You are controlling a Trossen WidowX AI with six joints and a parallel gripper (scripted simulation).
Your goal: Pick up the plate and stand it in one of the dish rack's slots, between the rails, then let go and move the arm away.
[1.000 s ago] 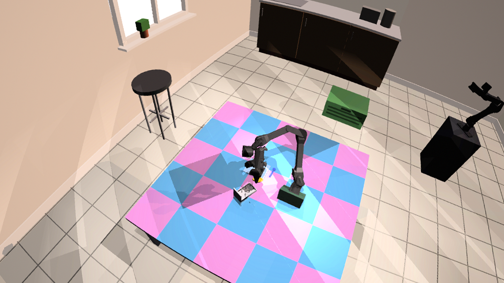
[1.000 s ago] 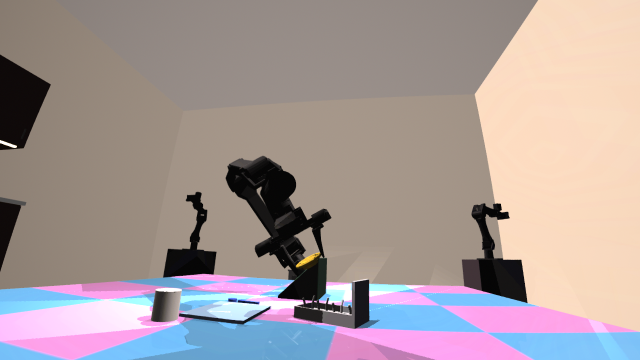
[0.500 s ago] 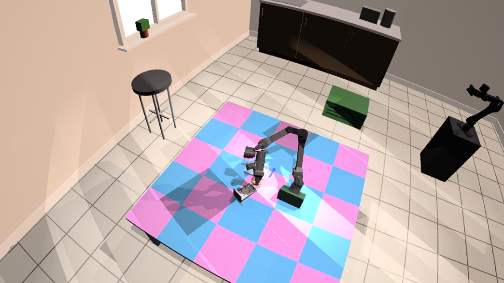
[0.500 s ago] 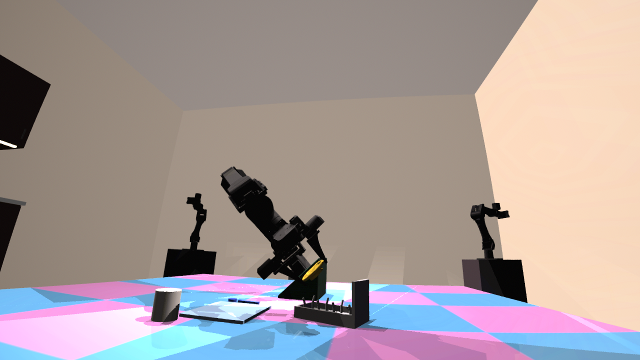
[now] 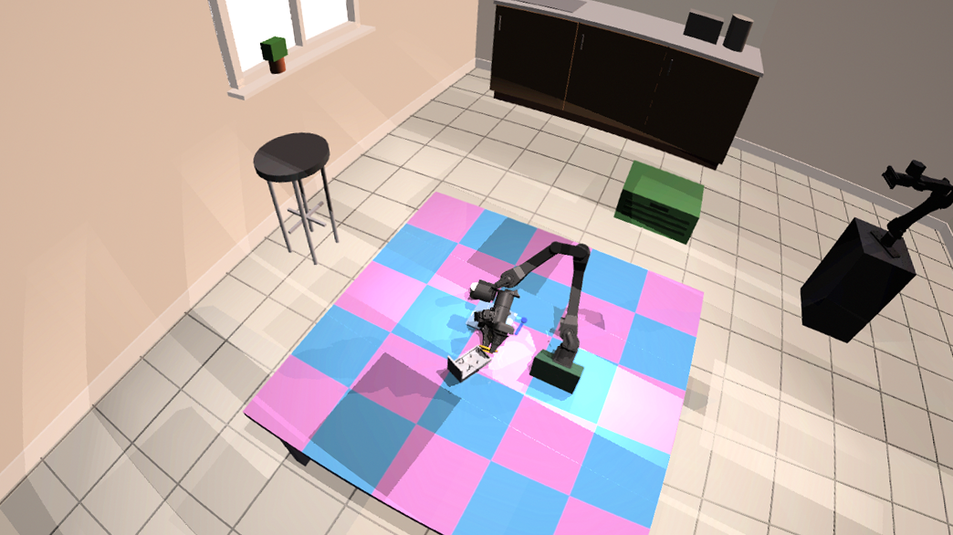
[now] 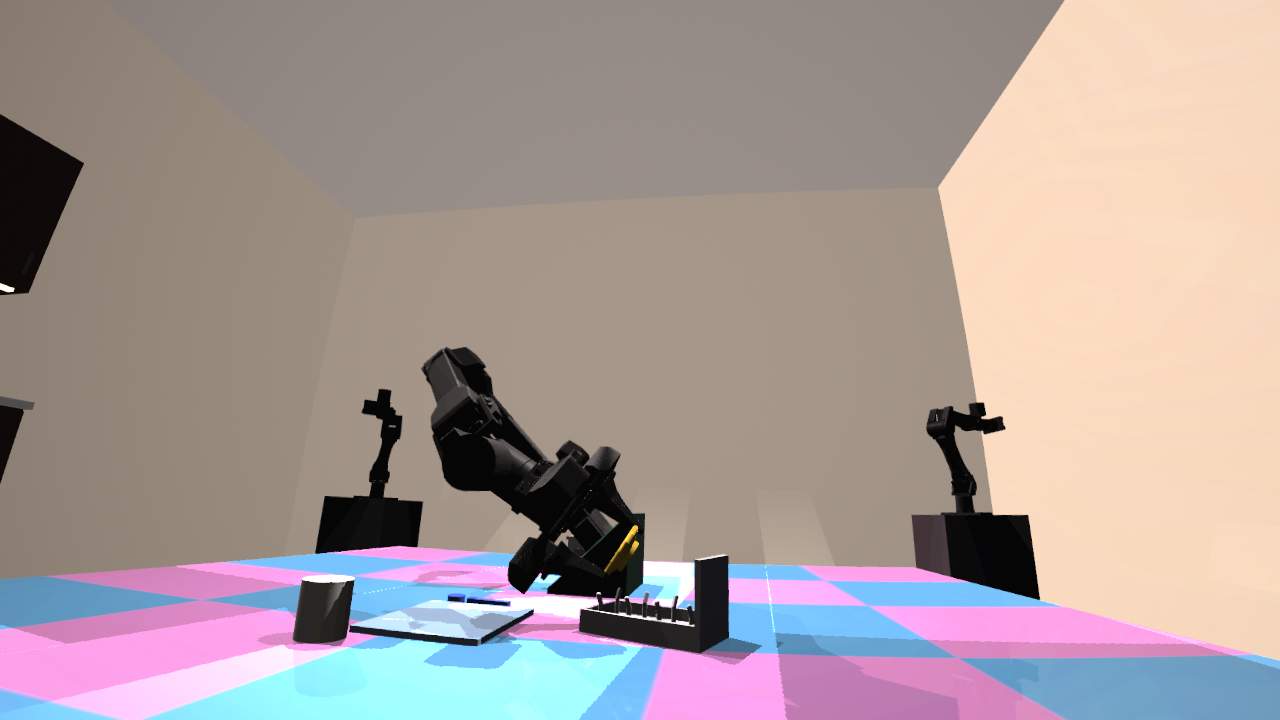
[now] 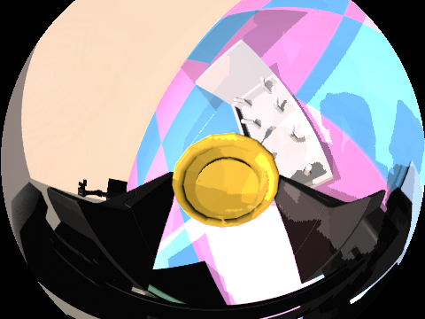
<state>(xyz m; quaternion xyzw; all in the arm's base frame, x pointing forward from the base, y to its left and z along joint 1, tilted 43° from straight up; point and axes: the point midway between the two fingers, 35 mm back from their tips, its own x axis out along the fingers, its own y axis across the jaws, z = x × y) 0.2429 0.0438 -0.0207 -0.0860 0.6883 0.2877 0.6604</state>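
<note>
Now: the dish rack 50 mm ahead of my gripper tip, 30 mm to the left of it and 50 mm below it. Round my gripper tip: yellow plate: 10 mm to the right; then flat glassy board: 60 mm ahead, 180 mm to the right, 70 mm below; then blue spoon: 50 mm behind, 200 mm to the right, 70 mm below.
</note>
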